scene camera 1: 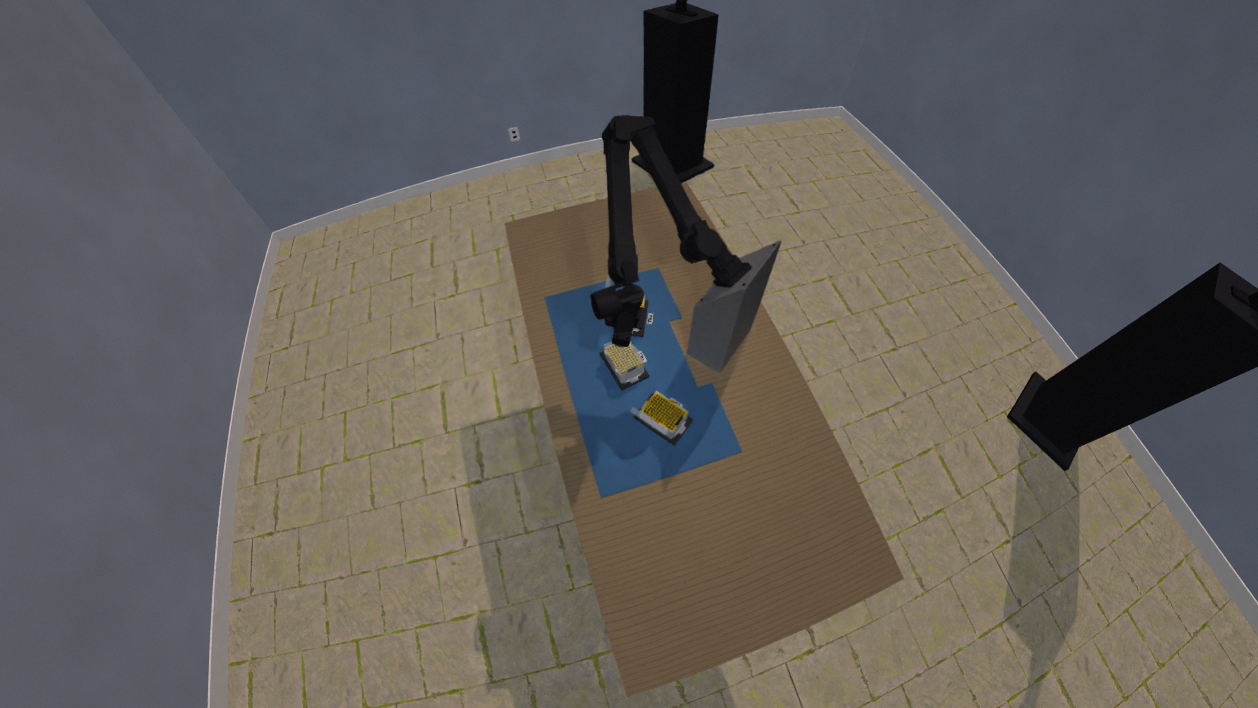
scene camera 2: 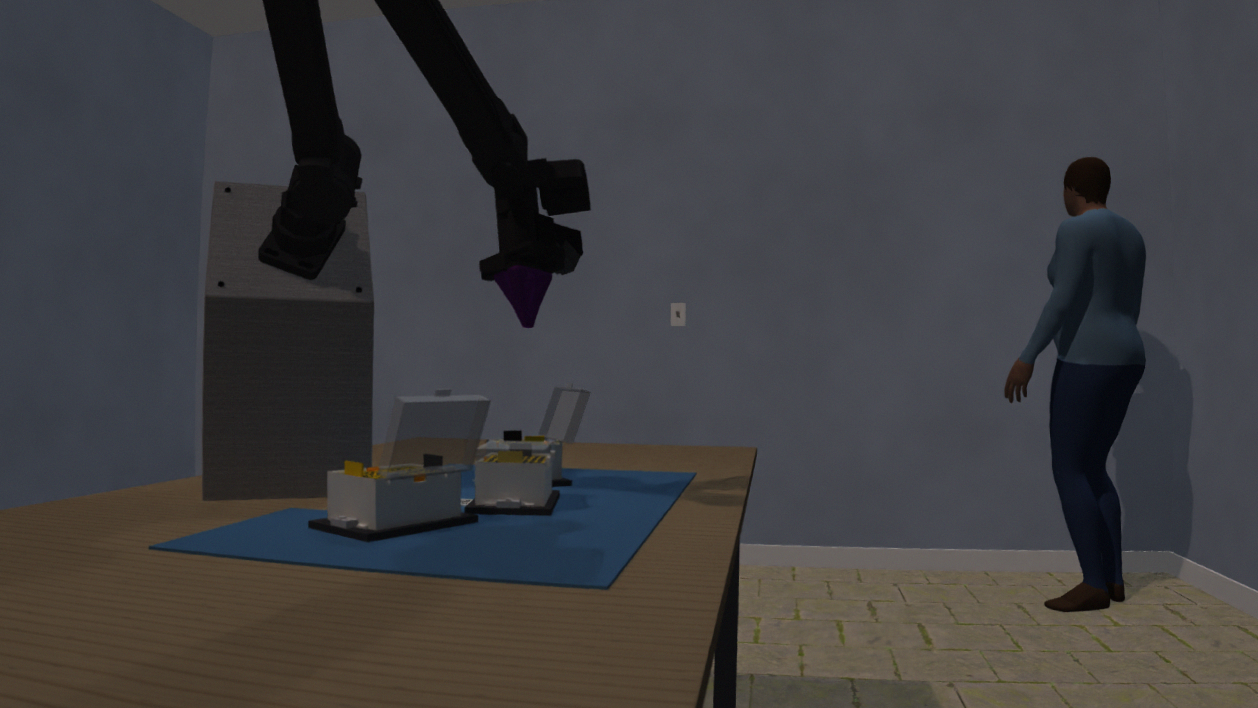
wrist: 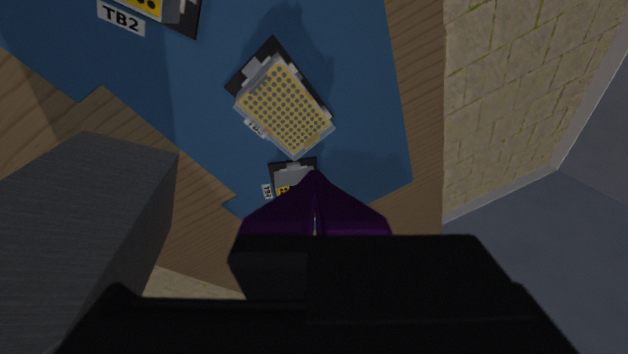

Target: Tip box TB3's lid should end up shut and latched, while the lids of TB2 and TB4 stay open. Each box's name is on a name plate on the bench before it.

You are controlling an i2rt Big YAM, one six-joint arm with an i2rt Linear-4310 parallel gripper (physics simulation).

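Places are measured from the arm's base along level axes (x ahead, y up, z right), in centimetres.
Where they show: gripper, between the fingertips: (scene camera 2: pixel 528 327) (wrist: pixel 314 177); arm's base, origin of its link: (scene camera 1: pixel 733 276) (scene camera 2: pixel 302 243).
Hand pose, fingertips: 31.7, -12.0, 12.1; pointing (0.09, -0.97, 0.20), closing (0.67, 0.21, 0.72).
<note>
Each offset is from my fingertips to the top centre of the thing, as dx, dy, dz. "*": to the spot under its first point. Level surfaces: height alone.
Tip box TB3 @[-2.6, -15.2, +0.7] (scene camera 1: pixel 625 359) (scene camera 2: pixel 513 481) (wrist: pixel 285 107) is the middle box; its clear lid lies down over the yellow rack. Whether it is latched I cannot tell. TB2 @[+0.9, -15.5, -22.0] (scene camera 1: pixel 664 412) (scene camera 2: pixel 391 499) (wrist: pixel 150 6) has its clear lid @[* -10.6, -11.8, +21.0] (scene camera 2: pixel 437 429) standing open. TB4 (scene camera 1: pixel 643 302) (scene camera 2: pixel 558 459) (wrist: pixel 291 176) stands beyond TB3, its lid @[* +7.8, -12.5, -24.7] (scene camera 2: pixel 565 413) raised; the gripper partly hides it in the wrist view. Plates TB2 @[* -5.6, -22.7, -20.4] (wrist: pixel 121 18), TB3 @[-1.6, -15.2, +0.9] (wrist: pixel 255 128) and TB4 @[* -20.1, -22.7, +10.0] (wrist: pixel 267 191) show. My purple-fingered gripper (scene camera 1: pixel 621 340) (scene camera 2: pixel 528 325) (wrist: pixel 314 177) is shut and empty, high above the boxes around TB3 and TB4.
The boxes stand on a blue mat @[dy -22.9] (scene camera 1: pixel 625 462) (scene camera 2: pixel 528 554) (wrist: pixel 365 120) on a wooden bench @[dy -23.2] (scene camera 1: pixel 730 537) (scene camera 2: pixel 352 625). A tall grey pedestal (scene camera 1: pixel 732 308) (scene camera 2: pixel 288 396) (wrist: pixel 85 210) carries the arm beside the mat. A person (scene camera 2: pixel 1096 299) stands beyond the bench.
</note>
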